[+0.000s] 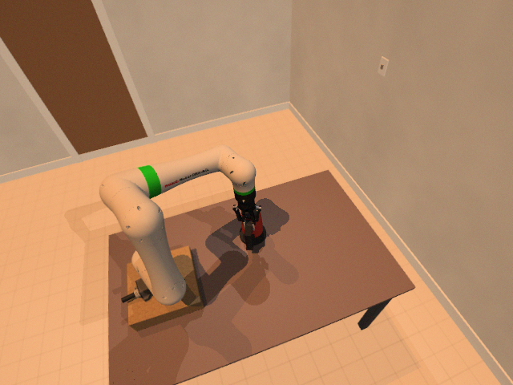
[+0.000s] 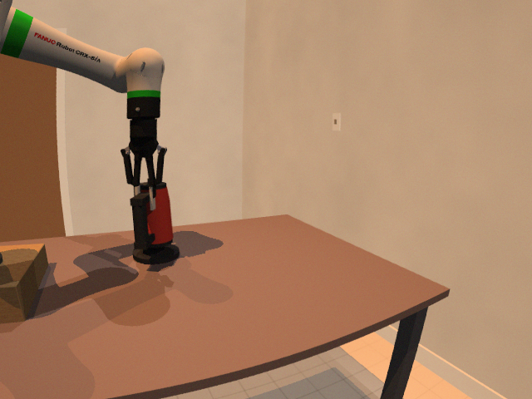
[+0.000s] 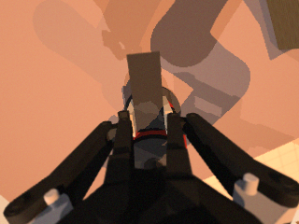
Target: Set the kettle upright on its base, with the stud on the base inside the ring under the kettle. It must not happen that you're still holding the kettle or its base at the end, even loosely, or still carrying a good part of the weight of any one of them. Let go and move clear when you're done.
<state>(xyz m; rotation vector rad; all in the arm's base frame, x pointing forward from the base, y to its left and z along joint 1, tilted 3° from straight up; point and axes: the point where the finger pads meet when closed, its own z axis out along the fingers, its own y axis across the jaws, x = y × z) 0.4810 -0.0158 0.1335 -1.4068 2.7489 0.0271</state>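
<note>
Right now the red kettle is 20 mm ahead of my hand, 20 mm to the left of it and 50 mm below it. Also, from my hand: round black base 40 mm ahead, 60 mm to the left, 180 mm below.
</note>
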